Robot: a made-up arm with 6 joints.
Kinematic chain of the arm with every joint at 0, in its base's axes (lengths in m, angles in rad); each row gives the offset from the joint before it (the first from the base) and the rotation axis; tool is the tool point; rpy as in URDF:
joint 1: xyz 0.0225 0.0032 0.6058 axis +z
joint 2: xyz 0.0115 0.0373 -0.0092 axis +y
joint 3: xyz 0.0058 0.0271 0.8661 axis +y
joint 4: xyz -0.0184 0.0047 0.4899 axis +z
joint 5: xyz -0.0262 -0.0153 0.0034 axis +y
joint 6: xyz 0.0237 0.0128 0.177 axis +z
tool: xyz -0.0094 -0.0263 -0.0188 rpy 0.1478 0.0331 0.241
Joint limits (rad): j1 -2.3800..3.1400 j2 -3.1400..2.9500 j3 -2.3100..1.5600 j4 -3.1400..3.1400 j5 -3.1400..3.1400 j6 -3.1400..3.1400
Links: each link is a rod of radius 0.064 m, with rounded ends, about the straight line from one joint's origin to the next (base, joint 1, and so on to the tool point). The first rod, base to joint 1, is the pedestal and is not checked.
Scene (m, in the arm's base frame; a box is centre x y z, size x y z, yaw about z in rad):
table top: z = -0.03
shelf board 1: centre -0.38 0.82 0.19 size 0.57 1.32 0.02 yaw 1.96
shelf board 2: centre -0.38 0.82 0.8 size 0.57 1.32 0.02 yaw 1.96
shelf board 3: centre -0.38 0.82 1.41 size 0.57 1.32 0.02 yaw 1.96
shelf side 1: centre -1 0.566 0.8 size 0.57 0.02 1.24 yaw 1.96
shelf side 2: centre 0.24 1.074 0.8 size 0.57 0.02 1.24 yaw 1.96
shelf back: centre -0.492 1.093 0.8 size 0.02 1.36 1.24 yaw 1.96
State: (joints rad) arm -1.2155 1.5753 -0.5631 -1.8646 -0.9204 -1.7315
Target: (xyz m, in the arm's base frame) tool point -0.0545 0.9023 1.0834
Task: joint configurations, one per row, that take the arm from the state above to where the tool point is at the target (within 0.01 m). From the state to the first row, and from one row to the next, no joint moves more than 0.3 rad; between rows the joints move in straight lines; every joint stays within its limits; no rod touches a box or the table.
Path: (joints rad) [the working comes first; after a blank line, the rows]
Joints at the target: -1.2537 -0.4408 -1.6439 -1.6158 -0.7832 -1.6977
Straight joint move there: touches shelf board 3.

1: -1.2306 1.3094 -0.8360 -1.8011 -0.9063 -1.7213
2: -1.2457 1.0434 -1.1089 -1.7376 -0.8922 -1.7111
3: -1.2609 0.7775 -1.3818 -1.6741 -0.8780 -1.7009
4: -1.2760 0.5115 -1.6547 -1.6106 -0.8639 -1.6906
5: -1.2911 0.2456 -1.9275 -1.5471 -0.8498 -1.6804
6: -1.3062 -0.0204 -2.2004 -1.4835 -0.8357 -1.6702
7: -1.2800 -0.2306 -1.9222 -1.5497 -0.8095 -1.6840
8: -1.2537 -0.4408 -1.6439 -1.6158 -0.7832 -1.6977

